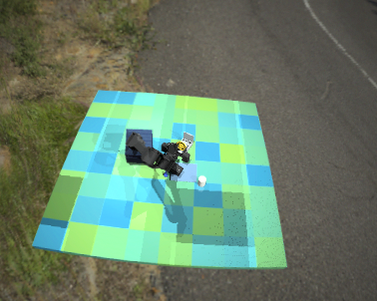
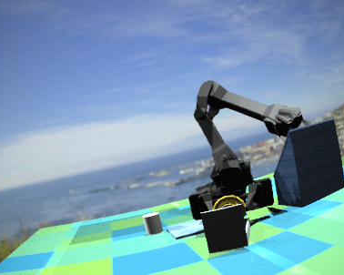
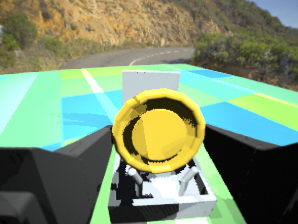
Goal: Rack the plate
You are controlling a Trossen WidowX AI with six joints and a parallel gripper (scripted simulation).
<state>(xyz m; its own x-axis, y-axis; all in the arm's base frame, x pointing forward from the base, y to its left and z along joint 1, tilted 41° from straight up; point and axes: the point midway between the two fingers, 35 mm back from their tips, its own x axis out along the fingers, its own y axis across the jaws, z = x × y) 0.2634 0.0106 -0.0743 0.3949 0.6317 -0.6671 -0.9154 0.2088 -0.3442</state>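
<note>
Now: the yellow plate 1 cm to the right of my gripper tip. Also, from my gripper tip: dish rack 1 cm ahead, 2 cm to the left, 3 cm below; cup 14 cm ahead, 23 cm to the right, 3 cm below.
</note>
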